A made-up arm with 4 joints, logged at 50 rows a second.
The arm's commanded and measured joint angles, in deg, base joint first. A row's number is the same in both.
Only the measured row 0 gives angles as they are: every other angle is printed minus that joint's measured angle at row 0.
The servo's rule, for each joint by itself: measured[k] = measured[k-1] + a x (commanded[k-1-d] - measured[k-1]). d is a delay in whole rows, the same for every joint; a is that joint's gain. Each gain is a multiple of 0.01, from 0.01 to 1. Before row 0 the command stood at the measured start. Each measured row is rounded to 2 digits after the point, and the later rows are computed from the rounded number. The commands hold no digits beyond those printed.
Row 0, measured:
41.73, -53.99, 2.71, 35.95
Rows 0 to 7, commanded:
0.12, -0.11, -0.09, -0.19
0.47, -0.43, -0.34, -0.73
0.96, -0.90, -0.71, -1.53
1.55, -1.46, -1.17, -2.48
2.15, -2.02, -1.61, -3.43
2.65, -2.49, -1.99, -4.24
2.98, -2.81, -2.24, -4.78
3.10, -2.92, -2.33, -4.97
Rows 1 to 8, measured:
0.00, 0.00, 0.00, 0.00
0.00, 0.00, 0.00, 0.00
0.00, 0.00, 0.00, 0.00
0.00, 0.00, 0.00, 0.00
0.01, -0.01, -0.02, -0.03
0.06, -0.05, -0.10, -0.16
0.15, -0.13, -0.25, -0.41
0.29, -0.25, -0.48, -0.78
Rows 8 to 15, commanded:
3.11, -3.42, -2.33, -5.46
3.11, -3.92, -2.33, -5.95
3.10, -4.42, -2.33, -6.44
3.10, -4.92, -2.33, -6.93
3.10, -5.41, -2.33, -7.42
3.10, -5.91, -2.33, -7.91
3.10, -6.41, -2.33, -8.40
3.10, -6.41, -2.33, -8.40
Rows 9 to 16, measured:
0.48, -0.41, -0.76, -1.26
0.70, -0.60, -1.07, -1.80
0.93, -0.80, -1.36, -2.34
1.15, -0.99, -1.60, -2.81
1.35, -1.21, -1.78, -3.29
1.53, -1.45, -1.92, -3.77
1.69, -1.72, -2.02, -4.25
1.83, -2.01, -2.10, -4.73

